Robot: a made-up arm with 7 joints. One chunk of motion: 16 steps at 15 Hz.
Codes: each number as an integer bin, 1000 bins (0 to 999) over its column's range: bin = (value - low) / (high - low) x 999, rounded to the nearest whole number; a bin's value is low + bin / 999 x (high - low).
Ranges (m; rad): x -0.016..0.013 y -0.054..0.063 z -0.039..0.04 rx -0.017..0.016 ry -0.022..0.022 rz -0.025..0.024
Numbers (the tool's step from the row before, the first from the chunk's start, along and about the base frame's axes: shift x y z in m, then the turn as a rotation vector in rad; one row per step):
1: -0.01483 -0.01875 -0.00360 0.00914 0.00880 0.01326
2: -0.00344 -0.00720 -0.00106 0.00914 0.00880 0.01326
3: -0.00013 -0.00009 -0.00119 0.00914 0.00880 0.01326
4: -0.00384 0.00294 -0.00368 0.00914 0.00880 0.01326
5: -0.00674 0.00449 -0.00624 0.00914 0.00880 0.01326
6: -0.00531 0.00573 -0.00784 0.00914 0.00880 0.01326
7: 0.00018 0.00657 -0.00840 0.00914 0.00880 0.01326
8: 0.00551 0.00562 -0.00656 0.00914 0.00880 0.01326
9: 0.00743 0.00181 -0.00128 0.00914 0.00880 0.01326
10: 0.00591 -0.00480 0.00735 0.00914 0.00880 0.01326
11: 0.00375 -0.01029 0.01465 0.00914 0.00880 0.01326
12: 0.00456 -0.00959 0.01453 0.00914 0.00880 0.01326
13: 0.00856 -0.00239 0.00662 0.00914 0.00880 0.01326
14: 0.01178 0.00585 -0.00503 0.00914 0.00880 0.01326
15: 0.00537 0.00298 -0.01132 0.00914 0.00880 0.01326
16: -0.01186 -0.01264 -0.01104 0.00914 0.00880 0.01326
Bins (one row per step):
1: 40 301 448 791 699 780
2: 433 400 480 791 699 780
3: 547 460 478 791 699 780
4: 419 486 447 791 699 780
5: 319 499 414 791 699 780
6: 368 510 394 791 699 780
7: 557 517 387 791 699 780
8: 741 509 410 791 699 780
9: 807 477 477 791 699 780
10: 755 420 586 791 699 780
11: 680 373 678 791 699 780
12: 708 379 677 791 699 780
13: 846 441 577 791 699 780
14: 957 511 430 791 699 780
15: 736 487 350 791 699 780
16: 143 353 354 791 699 780

